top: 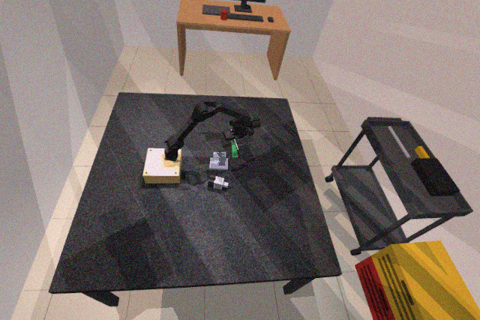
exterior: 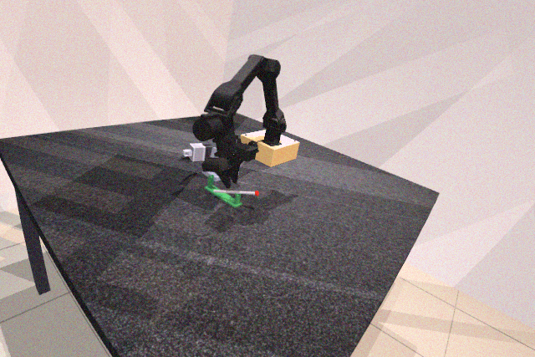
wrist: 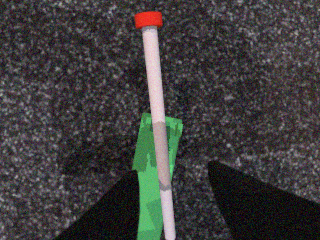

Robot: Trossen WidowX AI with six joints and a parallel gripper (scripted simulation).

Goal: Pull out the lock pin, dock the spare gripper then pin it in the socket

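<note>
My gripper tip is now 4 cm to the left of the green cradle and 4 cm above it. The rest, counted from my gripper tip: grey mount 17 cm to the right, 8 cm behind, 1 cm below; spare gripper 32 cm to the right, 8 cm behind, 3 cm below.
</note>
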